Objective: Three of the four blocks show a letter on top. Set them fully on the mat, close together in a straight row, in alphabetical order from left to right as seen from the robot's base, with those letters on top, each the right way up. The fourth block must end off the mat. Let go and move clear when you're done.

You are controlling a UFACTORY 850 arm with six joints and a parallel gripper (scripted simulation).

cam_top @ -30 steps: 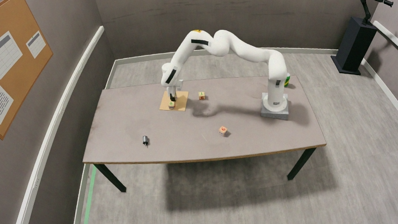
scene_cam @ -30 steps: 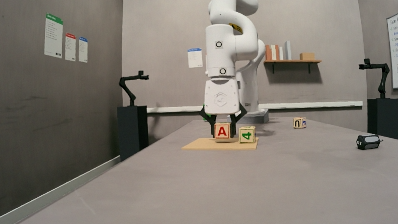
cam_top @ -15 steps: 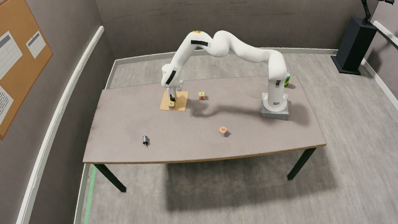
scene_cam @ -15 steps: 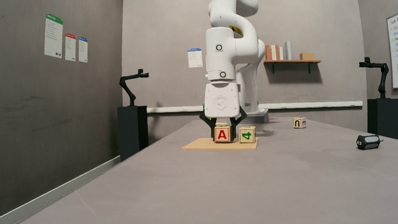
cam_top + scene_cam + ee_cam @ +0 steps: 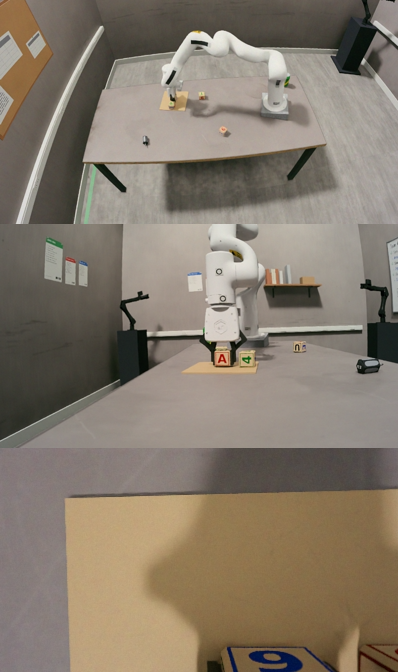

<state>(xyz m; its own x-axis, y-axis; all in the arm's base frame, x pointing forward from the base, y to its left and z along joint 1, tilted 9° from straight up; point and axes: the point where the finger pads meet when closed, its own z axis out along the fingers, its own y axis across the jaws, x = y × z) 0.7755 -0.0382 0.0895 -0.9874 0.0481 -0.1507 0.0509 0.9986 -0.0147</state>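
Now: hand 3 cm above the tan mat. Also, from my hand: green can 92 cm behind, 23 cm to the right, 3 cm above; then black device 14 cm ahead, 40 cm to the left, 1 cm below.
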